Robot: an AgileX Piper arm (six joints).
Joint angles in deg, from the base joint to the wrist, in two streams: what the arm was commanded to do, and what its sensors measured. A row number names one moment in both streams.
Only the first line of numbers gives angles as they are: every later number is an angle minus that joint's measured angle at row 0.
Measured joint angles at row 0:
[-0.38, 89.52, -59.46, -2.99, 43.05, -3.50]
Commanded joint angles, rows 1 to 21:
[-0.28, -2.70, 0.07, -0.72, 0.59, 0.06]
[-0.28, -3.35, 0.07, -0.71, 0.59, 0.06]
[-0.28, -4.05, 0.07, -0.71, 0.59, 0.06]
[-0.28, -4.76, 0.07, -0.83, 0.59, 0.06]
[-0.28, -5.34, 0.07, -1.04, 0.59, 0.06]
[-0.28, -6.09, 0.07, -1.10, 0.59, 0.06]
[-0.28, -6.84, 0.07, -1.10, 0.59, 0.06]
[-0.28, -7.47, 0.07, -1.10, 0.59, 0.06]
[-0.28, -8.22, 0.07, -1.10, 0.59, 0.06]
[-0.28, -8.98, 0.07, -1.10, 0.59, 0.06]
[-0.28, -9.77, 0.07, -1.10, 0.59, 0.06]
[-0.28, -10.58, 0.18, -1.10, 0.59, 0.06]
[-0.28, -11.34, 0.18, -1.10, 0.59, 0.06]
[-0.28, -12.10, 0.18, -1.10, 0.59, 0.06]
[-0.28, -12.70, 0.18, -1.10, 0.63, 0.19]
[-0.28, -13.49, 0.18, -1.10, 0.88, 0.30]
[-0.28, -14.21, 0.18, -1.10, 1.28, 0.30]
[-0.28, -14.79, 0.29, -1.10, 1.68, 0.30]
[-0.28, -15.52, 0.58, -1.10, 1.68, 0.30]
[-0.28, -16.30, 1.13, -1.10, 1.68, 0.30]
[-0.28, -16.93, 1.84, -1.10, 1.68, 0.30]
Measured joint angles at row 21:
[0.00, -14.46, 0.21, -0.71, 1.21, 0.00]
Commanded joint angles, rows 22 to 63:
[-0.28, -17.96, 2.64, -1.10, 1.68, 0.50]
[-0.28, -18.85, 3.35, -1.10, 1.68, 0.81]
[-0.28, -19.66, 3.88, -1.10, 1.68, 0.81]
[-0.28, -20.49, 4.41, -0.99, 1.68, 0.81]
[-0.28, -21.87, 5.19, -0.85, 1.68, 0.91]
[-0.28, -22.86, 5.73, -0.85, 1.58, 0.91]
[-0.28, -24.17, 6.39, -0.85, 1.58, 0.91]
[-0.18, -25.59, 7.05, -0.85, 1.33, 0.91]
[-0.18, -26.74, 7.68, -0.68, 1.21, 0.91]
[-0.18, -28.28, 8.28, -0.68, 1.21, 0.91]
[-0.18, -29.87, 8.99, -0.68, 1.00, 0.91]
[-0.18, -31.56, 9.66, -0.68, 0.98, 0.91]
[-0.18, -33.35, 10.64, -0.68, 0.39, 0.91]
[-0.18, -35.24, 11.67, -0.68, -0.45, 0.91]
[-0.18, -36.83, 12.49, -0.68, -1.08, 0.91]
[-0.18, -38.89, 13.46, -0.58, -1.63, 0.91]
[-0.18, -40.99, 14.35, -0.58, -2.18, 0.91]
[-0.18, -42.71, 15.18, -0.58, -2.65, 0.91]
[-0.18, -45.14, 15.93, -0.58, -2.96, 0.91]
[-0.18, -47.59, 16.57, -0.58, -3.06, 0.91]
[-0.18, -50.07, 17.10, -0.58, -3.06, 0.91]
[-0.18, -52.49, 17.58, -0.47, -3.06, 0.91]
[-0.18, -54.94, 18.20, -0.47, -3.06, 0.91]
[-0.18, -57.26, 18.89, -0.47, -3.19, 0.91]
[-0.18, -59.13, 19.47, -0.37, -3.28, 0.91]
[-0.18, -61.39, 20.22, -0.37, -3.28, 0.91]
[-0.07, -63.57, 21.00, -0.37, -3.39, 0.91]
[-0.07, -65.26, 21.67, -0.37, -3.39, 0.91]
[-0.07, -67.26, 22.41, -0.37, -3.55, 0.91]
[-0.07, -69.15, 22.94, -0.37, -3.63, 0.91]
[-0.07, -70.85, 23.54, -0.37, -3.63, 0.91]
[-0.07, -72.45, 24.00, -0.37, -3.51, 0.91]
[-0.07, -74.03, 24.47, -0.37, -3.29, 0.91]
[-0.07, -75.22, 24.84, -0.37, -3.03, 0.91]
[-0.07, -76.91, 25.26, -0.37, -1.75, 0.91]
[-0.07, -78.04, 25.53, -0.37, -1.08, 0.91]
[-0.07, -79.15, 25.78, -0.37, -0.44, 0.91]
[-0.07, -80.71, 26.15, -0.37, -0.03, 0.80]
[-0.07, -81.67, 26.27, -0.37, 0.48, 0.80]
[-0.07, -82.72, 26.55, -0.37, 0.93, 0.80]
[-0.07, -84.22, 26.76, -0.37, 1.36, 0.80]
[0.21, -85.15, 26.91, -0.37, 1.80, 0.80]
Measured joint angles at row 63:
[0.00, -81.63, 25.96, -0.51, 0.29, 0.81]
